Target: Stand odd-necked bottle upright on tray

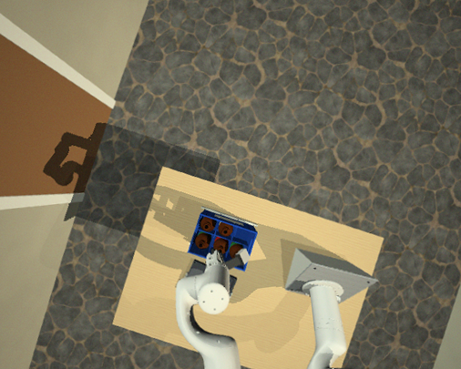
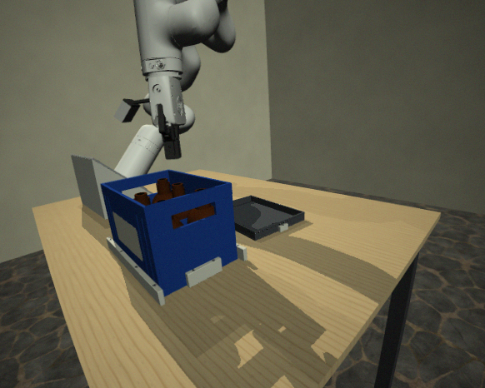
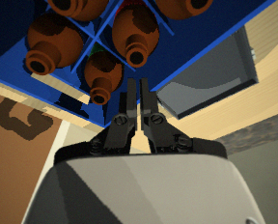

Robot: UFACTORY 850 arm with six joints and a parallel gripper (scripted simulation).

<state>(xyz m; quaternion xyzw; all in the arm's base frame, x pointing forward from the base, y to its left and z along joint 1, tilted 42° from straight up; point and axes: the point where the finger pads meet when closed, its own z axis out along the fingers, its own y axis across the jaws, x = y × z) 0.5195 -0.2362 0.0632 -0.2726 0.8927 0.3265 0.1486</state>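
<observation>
The blue crate lies 4 cm to the right of my hand and 16 cm below it. From my hand the other things lie so: brown bottle: 8 cm behind, 2 cm to the left, 16 cm below; dark tray: 3 cm ahead, 24 cm to the left, 23 cm below.
</observation>
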